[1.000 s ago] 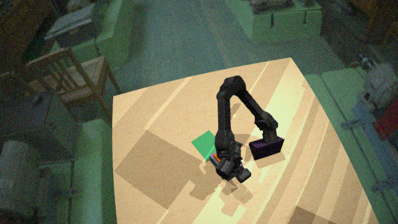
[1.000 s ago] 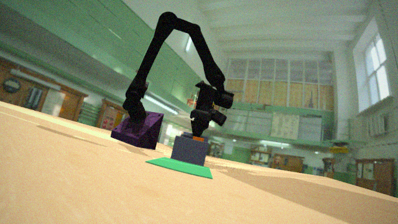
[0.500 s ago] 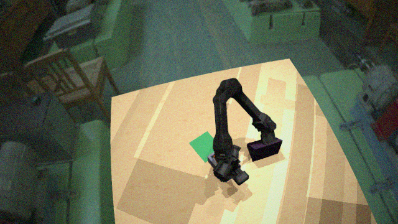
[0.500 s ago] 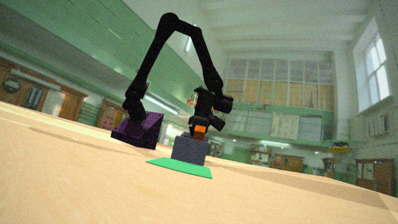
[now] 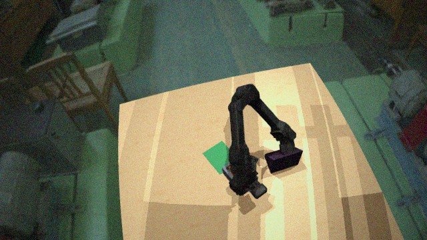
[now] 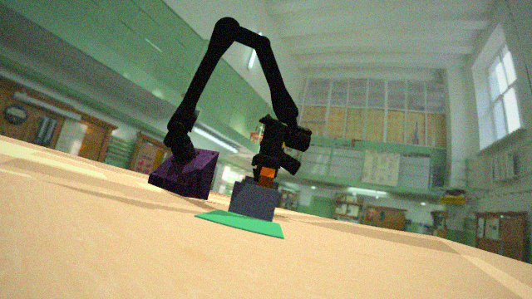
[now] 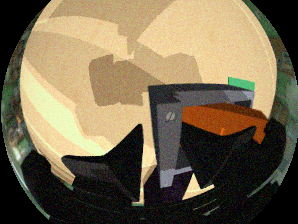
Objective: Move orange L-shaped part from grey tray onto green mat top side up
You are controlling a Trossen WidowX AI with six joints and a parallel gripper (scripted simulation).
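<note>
My gripper tip is now 5 cm to the left of the orange L-shaped part, 2 cm short of it and 1 cm below it. The rest, counted from my gripper tip: green mat 21 cm to the right, 8 cm ahead, 5 cm below.
</note>
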